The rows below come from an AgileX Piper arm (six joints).
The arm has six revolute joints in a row. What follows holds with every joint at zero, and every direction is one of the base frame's.
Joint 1 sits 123 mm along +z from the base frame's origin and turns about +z.
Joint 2 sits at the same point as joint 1 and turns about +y.
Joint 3 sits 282.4 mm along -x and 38.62 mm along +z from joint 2 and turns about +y.
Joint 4 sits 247.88 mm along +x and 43.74 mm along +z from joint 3 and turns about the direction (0.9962, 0, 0.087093).
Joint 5 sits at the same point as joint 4 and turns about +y.
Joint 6 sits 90.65 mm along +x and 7.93 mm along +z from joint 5 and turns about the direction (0.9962, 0, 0.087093).
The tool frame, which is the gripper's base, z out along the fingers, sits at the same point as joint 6; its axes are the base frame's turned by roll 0, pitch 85.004 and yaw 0 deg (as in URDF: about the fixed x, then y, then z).
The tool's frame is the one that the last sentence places.
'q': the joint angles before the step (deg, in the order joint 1, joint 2, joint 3, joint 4, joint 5, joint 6). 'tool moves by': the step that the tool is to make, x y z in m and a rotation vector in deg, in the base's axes. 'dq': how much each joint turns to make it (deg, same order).
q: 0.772 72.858 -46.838 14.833 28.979 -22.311
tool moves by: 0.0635 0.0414 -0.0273 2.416 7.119 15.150
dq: 4.919 17.528 -12.095 13.447 5.349 -17.566
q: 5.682 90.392 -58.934 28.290 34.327 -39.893
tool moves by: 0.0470 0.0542 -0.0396 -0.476 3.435 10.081
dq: 7.111 14.991 -10.800 2.503 0.674 -4.682
